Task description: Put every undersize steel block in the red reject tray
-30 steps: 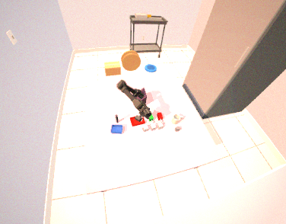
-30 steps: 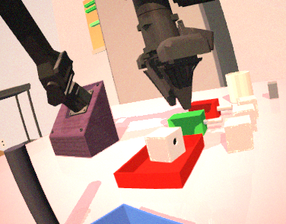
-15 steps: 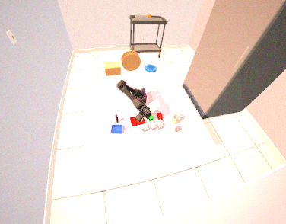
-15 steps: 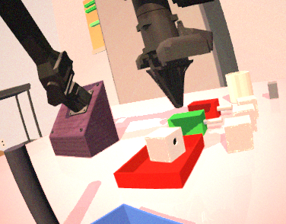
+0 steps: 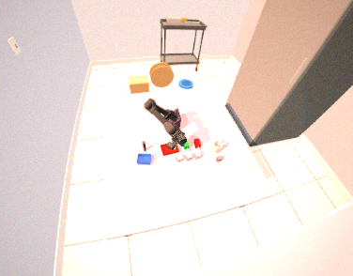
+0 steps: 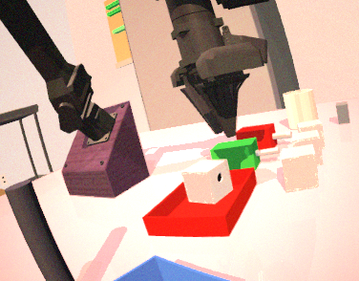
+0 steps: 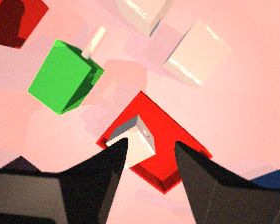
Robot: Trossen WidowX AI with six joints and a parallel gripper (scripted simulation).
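Now: gripper tip 8 cm above the red reject tray, 4 cm to the left of it and 3 cm past it. Also, from my gripper tip: red gauge: 22 cm to the left, 6 cm below; green GO gauge: 11 cm to the left, 6 cm below, 1 cm behind; blue tray: 27 cm to the right, 7 cm below, 4 cm ahead.
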